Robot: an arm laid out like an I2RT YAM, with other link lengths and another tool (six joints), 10 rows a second.
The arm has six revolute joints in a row. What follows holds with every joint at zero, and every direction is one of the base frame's.
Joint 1 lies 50.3 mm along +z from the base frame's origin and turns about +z.
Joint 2 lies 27.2 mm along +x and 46.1 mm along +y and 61.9 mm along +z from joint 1 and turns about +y.
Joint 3 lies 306.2 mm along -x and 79.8 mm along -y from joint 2 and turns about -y.
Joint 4 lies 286.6 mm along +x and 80.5 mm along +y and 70.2 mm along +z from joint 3 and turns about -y.
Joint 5 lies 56.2 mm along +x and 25.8 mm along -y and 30.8 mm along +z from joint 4 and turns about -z.
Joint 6 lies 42.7 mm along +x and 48.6 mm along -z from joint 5 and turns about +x.
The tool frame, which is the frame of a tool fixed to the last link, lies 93.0 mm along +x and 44.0 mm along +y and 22.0 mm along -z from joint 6; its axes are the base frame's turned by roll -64.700, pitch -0.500 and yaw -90.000 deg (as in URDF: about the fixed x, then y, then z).
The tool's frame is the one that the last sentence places.
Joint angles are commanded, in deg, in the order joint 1, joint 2, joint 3, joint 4, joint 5, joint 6. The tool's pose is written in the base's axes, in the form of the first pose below.
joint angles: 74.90, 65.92, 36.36, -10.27, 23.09, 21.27
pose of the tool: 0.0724 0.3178 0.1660; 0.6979 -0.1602 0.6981; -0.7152 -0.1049 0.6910; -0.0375 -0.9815 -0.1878
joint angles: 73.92, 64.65, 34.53, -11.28, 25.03, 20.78
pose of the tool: 0.0794 0.3040 0.1566; 0.6707 -0.1464 0.7271; -0.7417 -0.1357 0.6569; 0.0025 -0.9799 -0.1996
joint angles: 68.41, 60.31, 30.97, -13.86, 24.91, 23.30
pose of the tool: 0.0994 0.2741 0.1471; 0.5757 -0.1945 0.7942; -0.8175 -0.1171 0.5639; -0.0167 -0.9739 -0.2264
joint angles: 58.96, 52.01, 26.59, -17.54, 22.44, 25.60
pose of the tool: 0.1224 0.2318 0.1437; 0.4376 -0.2473 0.8645; -0.8960 -0.0399 0.4422; -0.0749 -0.9681 -0.2391
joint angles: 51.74, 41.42, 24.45, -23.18, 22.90, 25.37
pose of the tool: 0.1338 0.1915 0.1547; 0.3212 -0.2156 0.9221; -0.9423 0.0237 0.3338; -0.0938 -0.9762 -0.1955
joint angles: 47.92, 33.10, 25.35, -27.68, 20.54, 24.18
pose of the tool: 0.1304 0.1733 0.1779; 0.3050 -0.1746 0.9362; -0.9419 0.0902 0.3237; -0.1410 -0.9805 -0.1370
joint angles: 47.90, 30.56, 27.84, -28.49, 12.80, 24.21
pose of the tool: 0.1142 0.1844 0.2041; 0.4065 -0.1952 0.8926; -0.8819 0.1715 0.4391; -0.2388 -0.9656 -0.1024
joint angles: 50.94, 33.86, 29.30, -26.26, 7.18, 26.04
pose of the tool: 0.1001 0.2072 0.2134; 0.4949 -0.2664 0.8271; -0.8108 0.2007 0.5498; -0.3125 -0.9427 -0.1166
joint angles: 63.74, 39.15, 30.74, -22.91, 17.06, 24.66
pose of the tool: 0.0829 0.2318 0.2123; 0.5869 -0.1991 0.7848; -0.7818 0.1127 0.6133; -0.2105 -0.9735 -0.0895
